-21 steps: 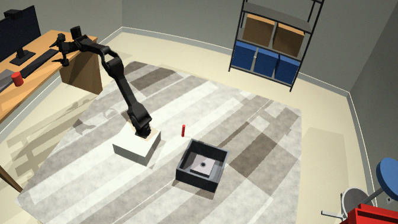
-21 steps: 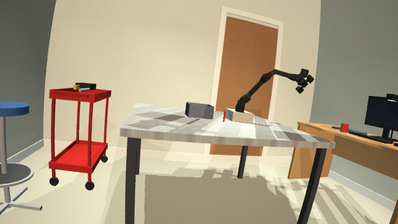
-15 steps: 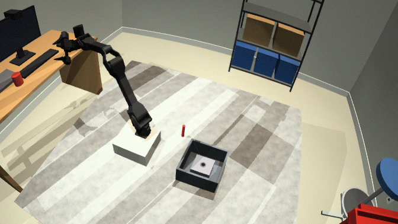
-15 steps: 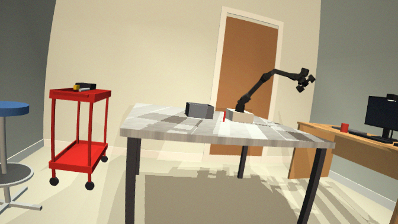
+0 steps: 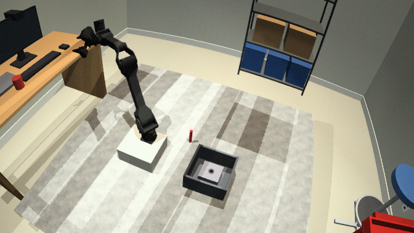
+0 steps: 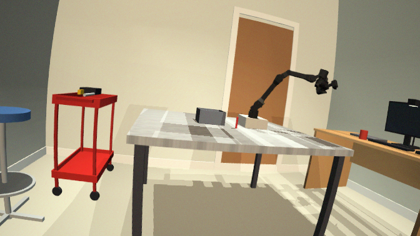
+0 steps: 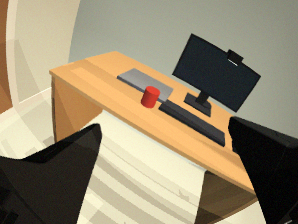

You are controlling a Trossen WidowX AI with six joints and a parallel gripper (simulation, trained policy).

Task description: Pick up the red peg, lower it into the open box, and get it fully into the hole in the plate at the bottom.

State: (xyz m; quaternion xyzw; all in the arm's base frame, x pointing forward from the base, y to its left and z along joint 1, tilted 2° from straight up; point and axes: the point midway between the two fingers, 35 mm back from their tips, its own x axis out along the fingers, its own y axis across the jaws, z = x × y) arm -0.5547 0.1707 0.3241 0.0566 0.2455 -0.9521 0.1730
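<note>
The red peg is 76 cm ahead of my gripper tip, 34 cm below it and 5 cm to the right of it. From my gripper tip the other things lie so: grey plate: 92 cm ahead, 33 cm below, 22 cm to the right; then dark box: 92 cm ahead, 35 cm below, 22 cm to the right.
</note>
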